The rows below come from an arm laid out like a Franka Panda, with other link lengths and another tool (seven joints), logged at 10 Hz.
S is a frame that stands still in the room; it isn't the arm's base.
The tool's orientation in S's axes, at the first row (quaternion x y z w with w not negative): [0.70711, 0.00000, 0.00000, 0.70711]
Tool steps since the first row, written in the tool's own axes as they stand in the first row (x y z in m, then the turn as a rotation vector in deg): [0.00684, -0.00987, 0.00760, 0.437, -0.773, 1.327]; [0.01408, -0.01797, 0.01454, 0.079, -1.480, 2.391]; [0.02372, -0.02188, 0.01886, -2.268, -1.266, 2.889]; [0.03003, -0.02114, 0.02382, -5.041, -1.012, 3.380]
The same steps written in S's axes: [0.00684, -0.00760, -0.00987, 0.437, -1.327, -0.773]; [0.01408, -0.01454, -0.01797, 0.079, -2.391, -1.480]; [0.02372, -0.01886, -0.02188, -2.268, -2.889, -1.266]; [0.03003, -0.02382, -0.02114, -5.041, -3.380, -1.012]
